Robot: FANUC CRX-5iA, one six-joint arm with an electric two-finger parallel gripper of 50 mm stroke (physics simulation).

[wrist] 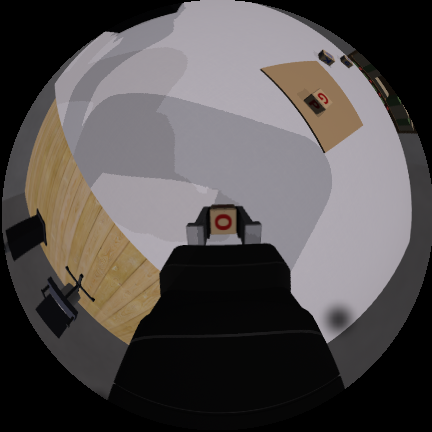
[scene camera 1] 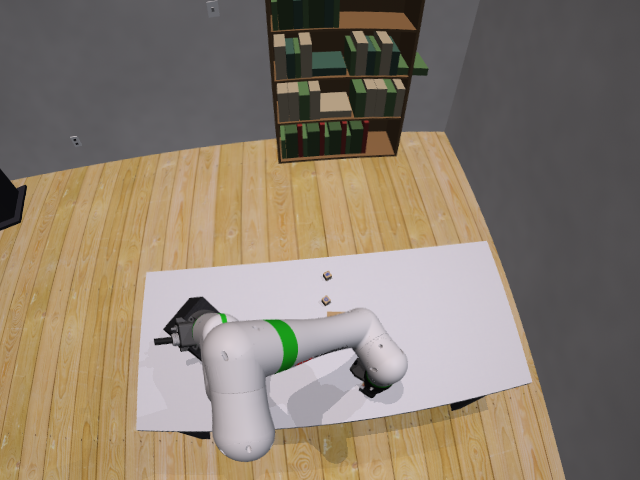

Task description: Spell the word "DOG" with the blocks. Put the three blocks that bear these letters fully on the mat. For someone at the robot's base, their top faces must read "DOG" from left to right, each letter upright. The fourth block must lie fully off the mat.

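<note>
My gripper is shut on the O block, whose red O faces the wrist camera. It is low near the table's front edge, off the mat; whether the block touches the table I cannot tell. The brown mat is mostly hidden by the arm in the scene view. The G block lies on the mat, with a red G on top and a P on its shaded side. Two more blocks lie off the mat beyond its far side: the nearer one and the farther one. Their top letters are too small to read.
The white table carries the arm's dark base plate at its left. The arm spans above the table and hides part of it. A bookshelf stands against the wall beyond the table.
</note>
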